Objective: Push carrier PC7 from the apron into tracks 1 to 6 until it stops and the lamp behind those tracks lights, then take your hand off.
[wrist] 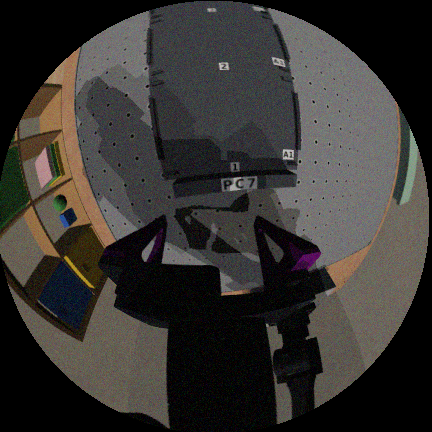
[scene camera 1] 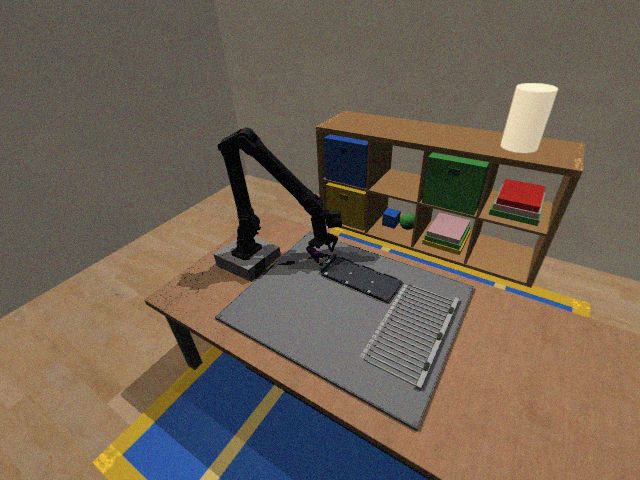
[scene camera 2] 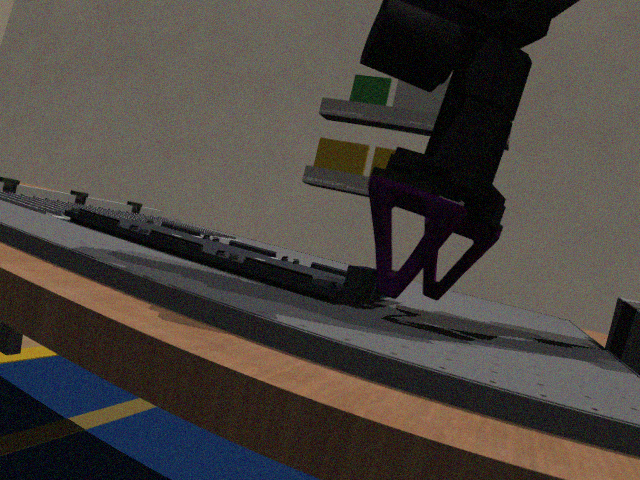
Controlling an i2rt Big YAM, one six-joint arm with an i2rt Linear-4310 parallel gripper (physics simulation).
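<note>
Carrier PC7 is a long, flat, dark grey piece lying on the grey perforated board. Its raised end wall with the PC7 label faces my gripper. Its other end is at the near ends of the back tracks in scene camera 1; whether it is inside them I cannot tell. The track rack has pale parallel rails; the track numbers are unreadable. Its lamps look dark. My gripper is open and empty, low over the board behind the label wall. Contact is unclear.
The arm's base block stands at the board's left corner. A wooden shelf unit with coloured boxes stands beyond the table's back edge. A white cylinder stands on top of it. The wooden table extends past the board.
</note>
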